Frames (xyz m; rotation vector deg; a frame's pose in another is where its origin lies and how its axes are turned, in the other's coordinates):
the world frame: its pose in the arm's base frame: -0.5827 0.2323 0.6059 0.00 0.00 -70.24
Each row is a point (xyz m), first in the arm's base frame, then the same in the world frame.
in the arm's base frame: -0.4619 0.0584 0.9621
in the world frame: 0.2045 0.0549 0.3562
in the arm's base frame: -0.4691 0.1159 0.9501
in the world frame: 0.1480 0.0676 0.3442
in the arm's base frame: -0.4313 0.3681 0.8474
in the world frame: -0.0766 0.1884 0.2415
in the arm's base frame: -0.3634 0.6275 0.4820
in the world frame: -0.2978 0.3400 -0.1239
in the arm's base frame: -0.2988 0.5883 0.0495
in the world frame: -0.2391 0.3875 -0.5564
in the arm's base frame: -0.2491 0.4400 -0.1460
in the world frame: -0.0827 0.3842 -0.7519
